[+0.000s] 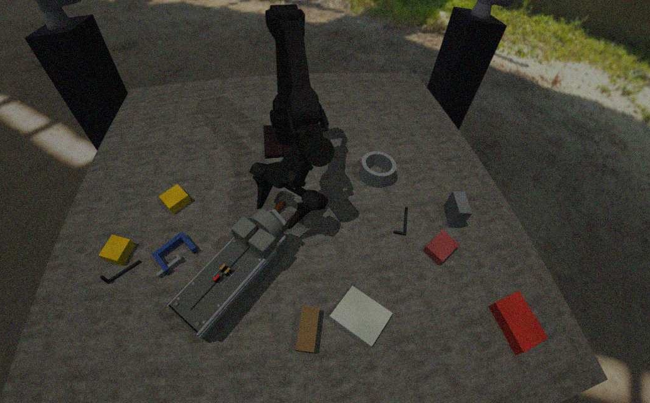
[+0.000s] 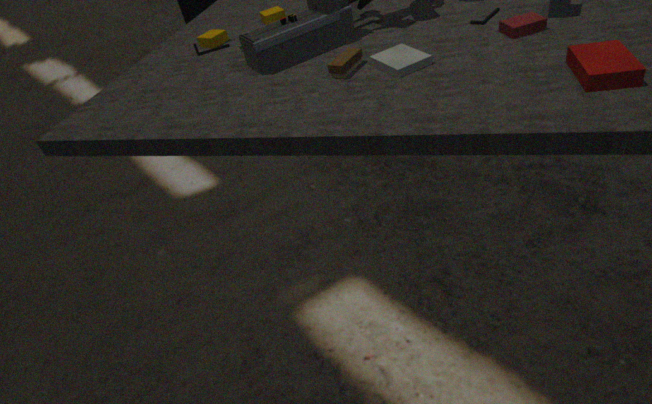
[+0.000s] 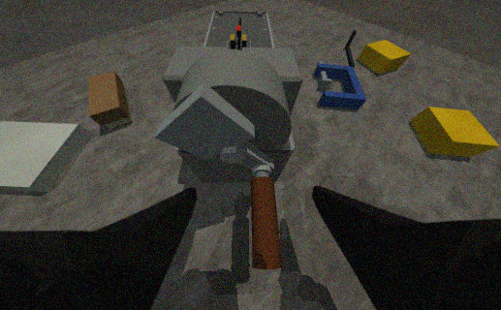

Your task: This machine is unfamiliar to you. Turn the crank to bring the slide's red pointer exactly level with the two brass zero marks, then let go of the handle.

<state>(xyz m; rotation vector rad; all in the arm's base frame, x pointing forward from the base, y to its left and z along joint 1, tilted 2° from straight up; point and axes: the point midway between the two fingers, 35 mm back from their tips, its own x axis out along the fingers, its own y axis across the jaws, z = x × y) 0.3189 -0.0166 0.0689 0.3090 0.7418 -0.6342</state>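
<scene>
Now: gripper tip 2 cm past the brown crank handle, 1 cm to the right of it and 1 cm below it. The rest, counted from my gripper tip: white plate (23 cm ahead, 17 cm to the left, 4 cm below); then red pointer (15 cm ahead, 11 cm to the right, 3 cm above); then brown block (25 cm ahead, 6 cm to the left, 4 cm below).
</scene>
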